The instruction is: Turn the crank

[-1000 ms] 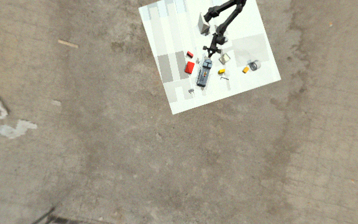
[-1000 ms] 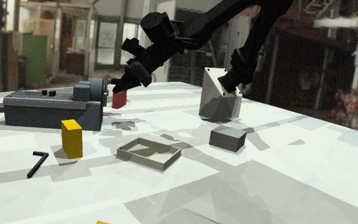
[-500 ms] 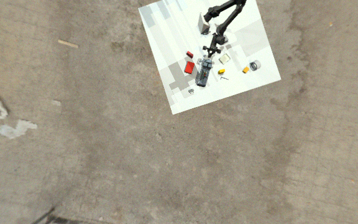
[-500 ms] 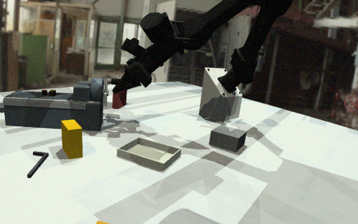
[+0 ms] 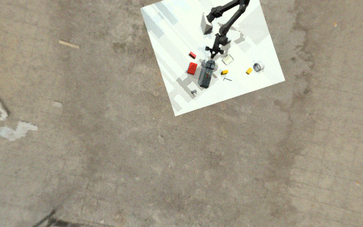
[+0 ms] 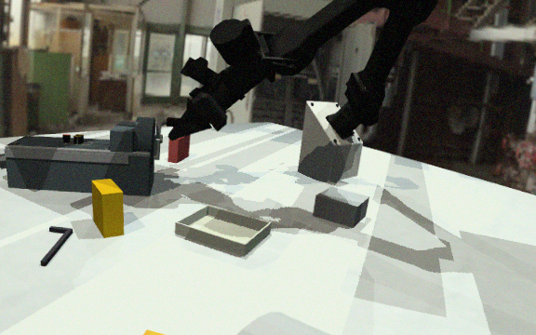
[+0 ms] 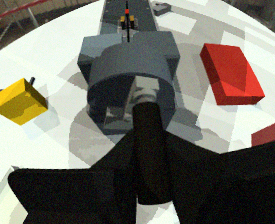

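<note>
Right now my gripper tip is 15 cm short of the red pointer, 12 cm to the left of it and 1 cm above it. Also, from my gripper tip: shallow grey tray: 20 cm to the left, 9 cm below, 6 cm ahead; then dark crank handle: 3 cm above, 1 cm to the left, 1 cm behind; then yellow block: 18 cm ahead, 9 cm to the left, 6 cm below.
</note>
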